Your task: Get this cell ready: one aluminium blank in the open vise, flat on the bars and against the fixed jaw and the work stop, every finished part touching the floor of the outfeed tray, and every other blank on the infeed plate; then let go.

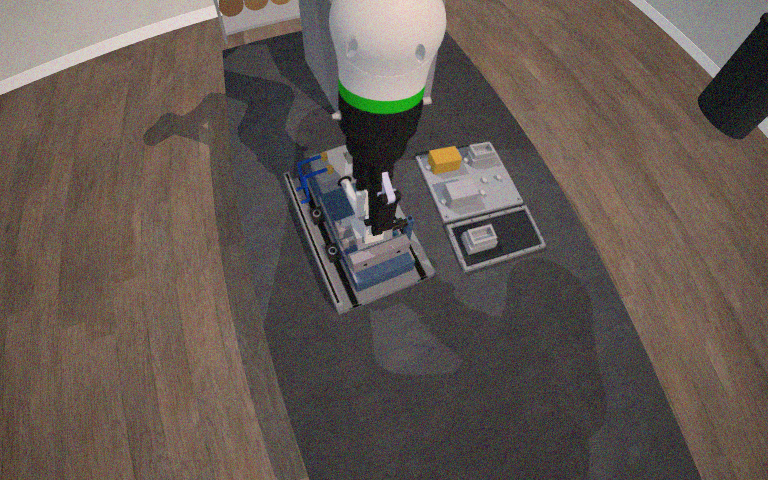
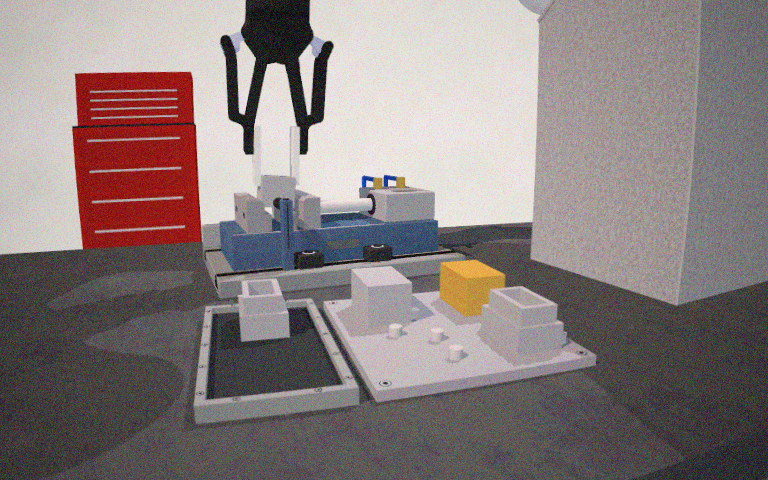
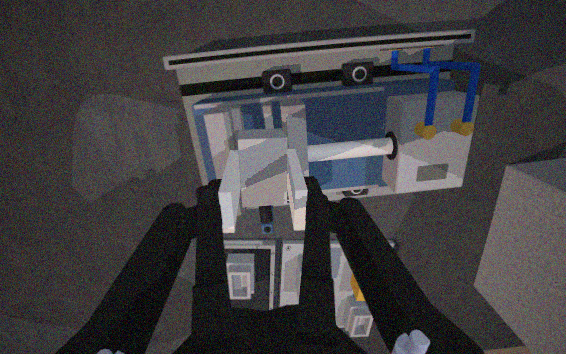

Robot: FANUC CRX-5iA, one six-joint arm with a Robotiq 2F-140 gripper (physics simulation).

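Places are measured from the arm's base along level axes (x down, y right, z back), in millimetres.
Where they show: gripper, fingertip midpoint: (image 1: 368,227) (image 2: 275,184) (image 3: 263,165).
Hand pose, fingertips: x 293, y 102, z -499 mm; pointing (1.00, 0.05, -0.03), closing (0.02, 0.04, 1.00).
After its pixels a point has its place.
My gripper (image 1: 373,227) {x 293, y 102, z -499 mm} (image 2: 275,169) {x 293, y 102, z -499 mm} (image 3: 263,165) {x 293, y 102, z -499 mm} is shut on an upright aluminium blank (image 2: 277,185) {x 292, y 68, z -499 mm} (image 3: 263,152) {x 284, y 117, z -499 mm}, whose lower part is between the fixed jaw (image 1: 380,253) (image 2: 249,212) and moving jaw (image 2: 309,212) (image 3: 296,125). Its top is above the jaws; contact with bars, jaw and stop is hidden. The blue work stop (image 1: 410,225) {x 318, y 28, z -500 mm} (image 2: 287,234) {x 342, y 22, z -494 mm} (image 3: 267,228) {x 303, y 31, z -494 mm} is at the vise's near side. One finished part (image 1: 480,238) {x 376, y -109, z -532 mm} (image 2: 263,316) {x 377, y -141, z -531 mm} (image 3: 240,280) {x 375, y -114, z -530 mm} is in the outfeed tray (image 2: 277,412) {x 401, y -251, z -530 mm}. Another finished part (image 1: 482,153) {x 360, y -193, z -349 mm} (image 2: 523,328) {x 373, y -229, z -351 mm} and a grey blank (image 1: 463,192) {x 358, y -109, z -435 mm} (image 2: 382,294) {x 367, y -140, z -432 mm} stand on the infeed plate (image 2: 419,382) {x 394, y -247, z -438 mm}.
An orange block (image 1: 444,159) {x 359, y -102, z -348 mm} (image 2: 472,285) {x 366, y -139, z -350 mm} and small pins (image 2: 436,335) {x 389, y -186, z -402 mm} are on the infeed plate. The vise has a white screw rod (image 2: 346,205) {x 323, y 102, z -410 mm} (image 3: 350,150) {x 317, y 111, z -417 mm} and blue pipes (image 3: 431,97) {x 293, y 166, z -365 mm}. A large grey cabinet (image 2: 617,141) {x 238, y -67, z -137 mm} and a red tool chest (image 2: 138,181) stand farther off.
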